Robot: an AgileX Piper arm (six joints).
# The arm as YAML. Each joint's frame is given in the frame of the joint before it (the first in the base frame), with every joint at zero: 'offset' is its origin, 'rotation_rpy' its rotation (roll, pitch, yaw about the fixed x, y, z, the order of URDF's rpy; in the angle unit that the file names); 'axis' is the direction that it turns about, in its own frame. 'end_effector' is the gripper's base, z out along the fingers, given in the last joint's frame.
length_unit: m
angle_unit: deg
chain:
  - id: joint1
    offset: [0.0, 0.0, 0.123]
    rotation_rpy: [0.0, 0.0, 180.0]
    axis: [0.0, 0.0, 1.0]
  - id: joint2
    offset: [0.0, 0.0, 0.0]
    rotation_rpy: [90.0, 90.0, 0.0]
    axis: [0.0, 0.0, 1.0]
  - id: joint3
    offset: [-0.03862, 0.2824, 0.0]
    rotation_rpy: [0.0, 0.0, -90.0]
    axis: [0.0, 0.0, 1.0]
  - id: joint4
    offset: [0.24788, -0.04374, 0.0]
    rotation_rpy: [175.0, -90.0, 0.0]
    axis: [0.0, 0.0, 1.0]
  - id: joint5
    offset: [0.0, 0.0, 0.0]
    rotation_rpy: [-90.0, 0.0, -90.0]
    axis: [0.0, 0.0, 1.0]
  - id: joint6
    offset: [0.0, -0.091, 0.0]
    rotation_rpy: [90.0, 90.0, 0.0]
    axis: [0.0, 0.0, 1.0]
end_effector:
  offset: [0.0, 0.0, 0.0]
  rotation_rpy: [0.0, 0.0, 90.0]
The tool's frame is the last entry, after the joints.
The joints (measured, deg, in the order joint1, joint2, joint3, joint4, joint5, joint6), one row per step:
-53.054, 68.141, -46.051, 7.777, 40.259, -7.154
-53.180, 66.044, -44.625, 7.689, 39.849, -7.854
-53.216, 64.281, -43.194, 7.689, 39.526, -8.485
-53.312, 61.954, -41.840, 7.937, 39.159, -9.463
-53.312, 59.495, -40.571, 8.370, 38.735, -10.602
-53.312, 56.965, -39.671, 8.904, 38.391, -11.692
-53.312, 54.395, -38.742, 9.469, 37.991, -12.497
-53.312, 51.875, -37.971, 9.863, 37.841, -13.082
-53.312, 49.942, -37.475, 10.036, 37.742, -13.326
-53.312, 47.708, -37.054, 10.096, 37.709, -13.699
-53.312, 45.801, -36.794, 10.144, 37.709, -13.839
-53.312, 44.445, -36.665, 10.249, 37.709, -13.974
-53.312, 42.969, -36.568, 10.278, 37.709, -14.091
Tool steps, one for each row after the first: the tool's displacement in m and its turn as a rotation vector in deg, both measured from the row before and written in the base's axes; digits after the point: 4 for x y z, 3 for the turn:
-0.0053, 0.0060, 0.0011, -1.201, -0.295, 0.428
-0.0045, 0.0057, -0.0006, -0.785, -0.129, 0.442
-0.0052, 0.0066, 0.0017, -1.341, -0.579, 0.584
-0.0048, 0.0070, 0.0023, -1.537, -0.801, 0.741
-0.0044, 0.0067, 0.0040, -1.763, -1.102, 0.676
-0.0045, 0.0068, 0.0036, -1.685, -1.279, 0.432
-0.0046, 0.0067, 0.0037, -1.576, -1.161, 0.336
-0.0035, 0.0050, 0.0030, -1.252, -0.931, 0.132
-0.0042, 0.0057, 0.0040, -1.636, -0.959, 0.244
-0.0036, 0.0048, 0.0037, -1.366, -0.949, 0.089
-0.0025, 0.0035, 0.0028, -0.994, -0.744, 0.081
-0.0028, 0.0038, 0.0032, -1.152, -0.783, 0.073

